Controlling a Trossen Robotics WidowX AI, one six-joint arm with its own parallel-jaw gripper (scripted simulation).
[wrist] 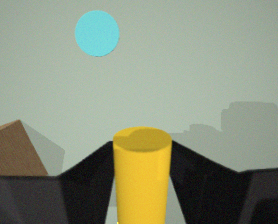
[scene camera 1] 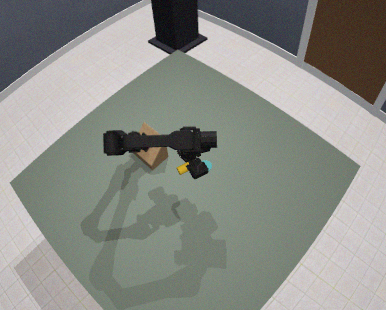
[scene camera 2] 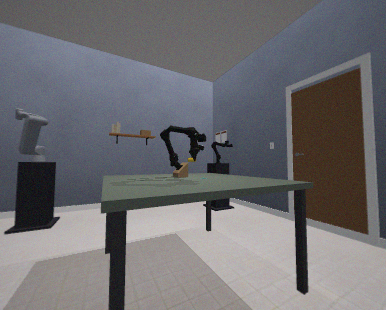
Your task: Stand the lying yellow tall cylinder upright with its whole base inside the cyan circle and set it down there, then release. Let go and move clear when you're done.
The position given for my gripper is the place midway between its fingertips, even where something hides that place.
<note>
In view: my gripper (wrist: 140, 147) and a cyan circle (wrist: 97, 35).
</note>
